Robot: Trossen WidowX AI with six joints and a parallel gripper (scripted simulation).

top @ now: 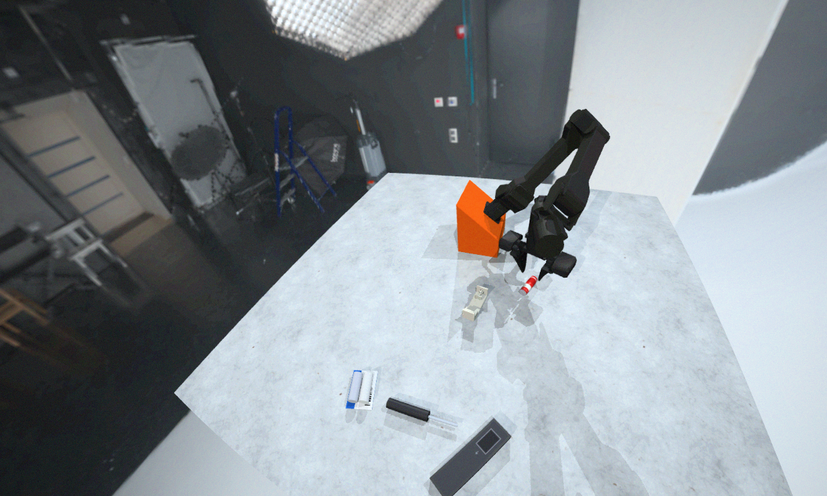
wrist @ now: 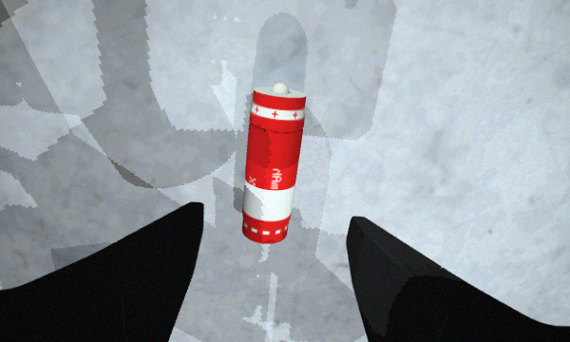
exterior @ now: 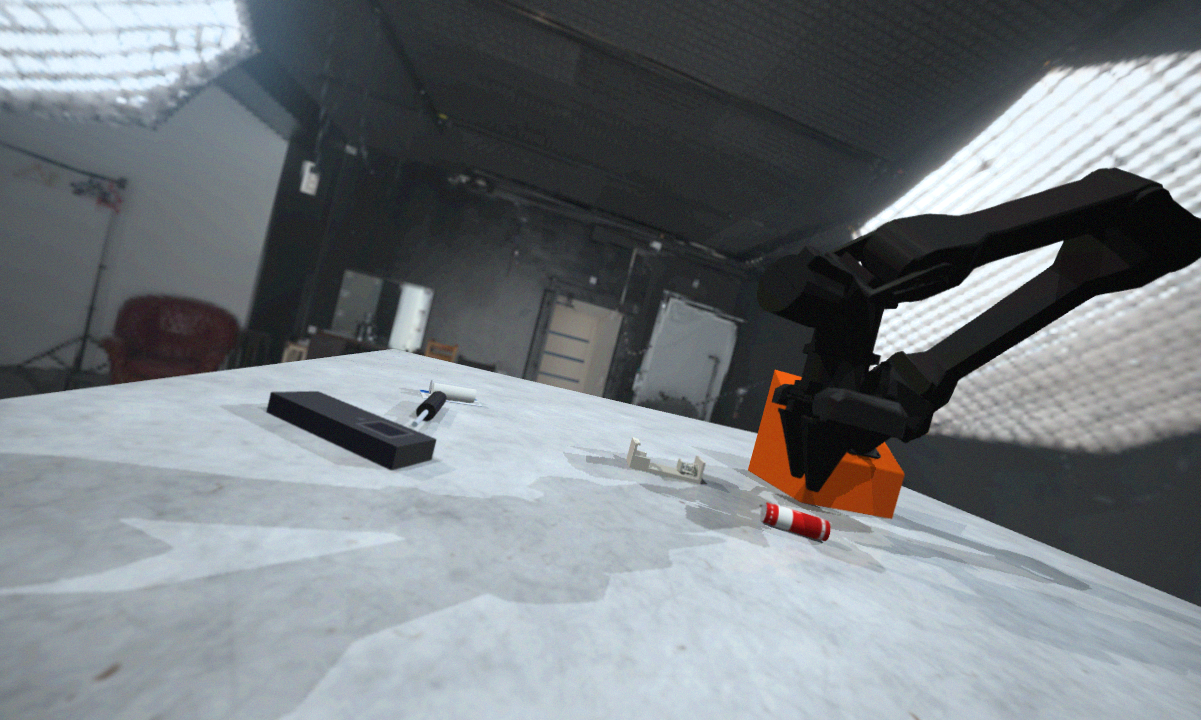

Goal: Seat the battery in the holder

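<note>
My gripper tip is 4 cm above the white battery. From my gripper tip the other things lie so: black-handled tool (40 cm ahead, 17 cm to the right, 4 cm below); then flat black device (45 cm ahead, 6 cm to the right, 4 cm below).
</note>
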